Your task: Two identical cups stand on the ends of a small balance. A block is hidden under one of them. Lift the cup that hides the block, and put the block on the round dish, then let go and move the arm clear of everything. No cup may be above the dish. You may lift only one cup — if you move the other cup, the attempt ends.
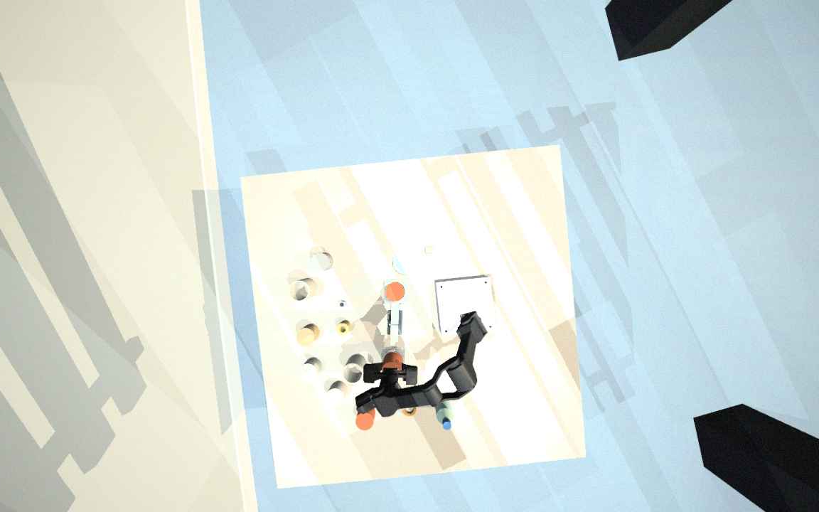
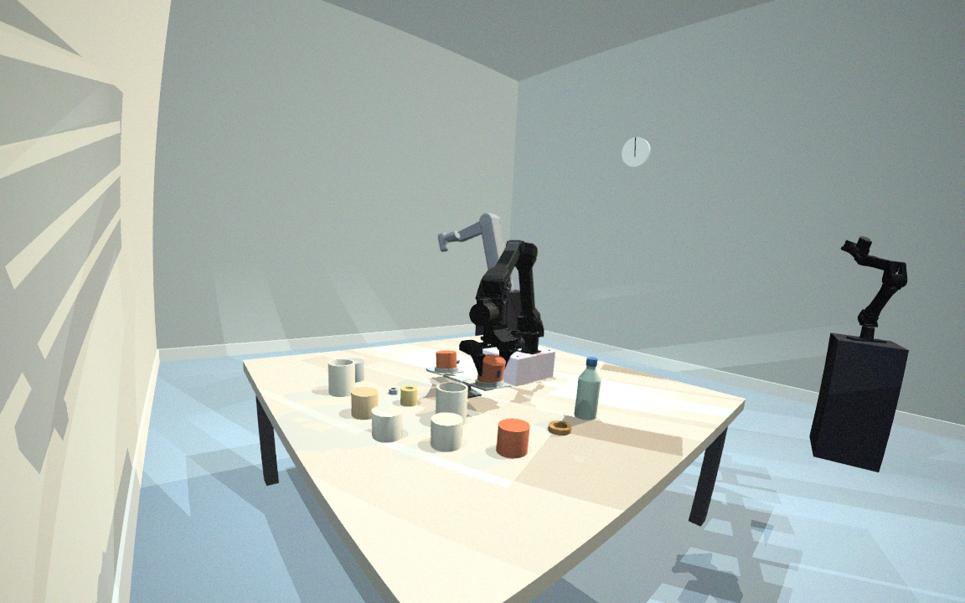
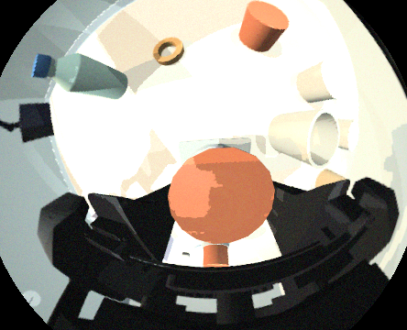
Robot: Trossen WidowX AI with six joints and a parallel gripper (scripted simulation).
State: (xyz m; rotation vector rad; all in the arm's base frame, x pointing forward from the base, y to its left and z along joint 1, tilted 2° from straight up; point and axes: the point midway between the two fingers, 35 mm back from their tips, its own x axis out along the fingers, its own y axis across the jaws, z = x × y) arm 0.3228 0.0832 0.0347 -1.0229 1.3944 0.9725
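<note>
My gripper tip is now 20 mm above the pale grey-blue block and 10 mm to the left of it. The rest, counted from my gripper tip: bottle (240 mm to the left, 140 mm behind, 10 mm above); round white dish (350 mm to the right, 140 mm behind, 100 mm below); orange ring (230 mm to the left, 90 mm below).
</note>
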